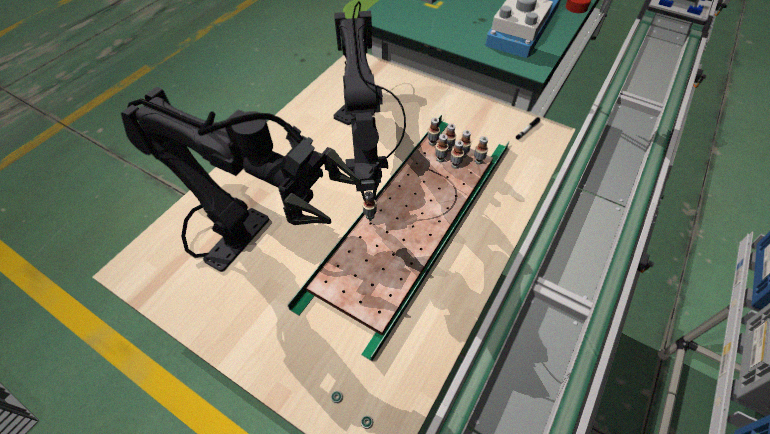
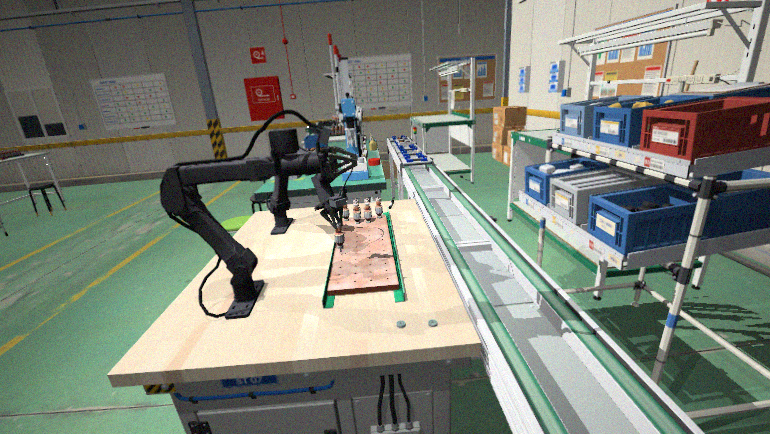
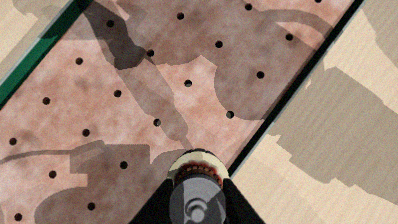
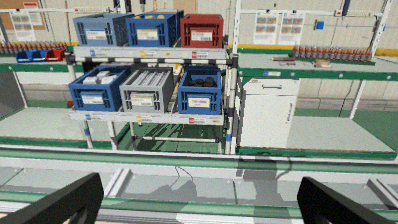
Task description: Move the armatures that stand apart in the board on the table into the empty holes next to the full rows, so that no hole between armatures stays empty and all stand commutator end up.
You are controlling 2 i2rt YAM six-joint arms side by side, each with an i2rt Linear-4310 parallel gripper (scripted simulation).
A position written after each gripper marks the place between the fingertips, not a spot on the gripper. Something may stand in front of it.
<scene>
In view: the left gripper [image 1: 369,199], the right gripper [image 1: 346,201] and a copper-coloured board [image 1: 369,276].
The copper-coloured board is seen too in image 2 [image 2: 366,264] and in image 3 [image 3: 242,64]. The left gripper is seen too in image 2 [image 2: 338,227] and in image 3 [image 3: 197,188]. The right gripper is seen too in image 4 [image 4: 200,185]. Image 4 misses the copper-coloured board: it is out of frame.
</scene>
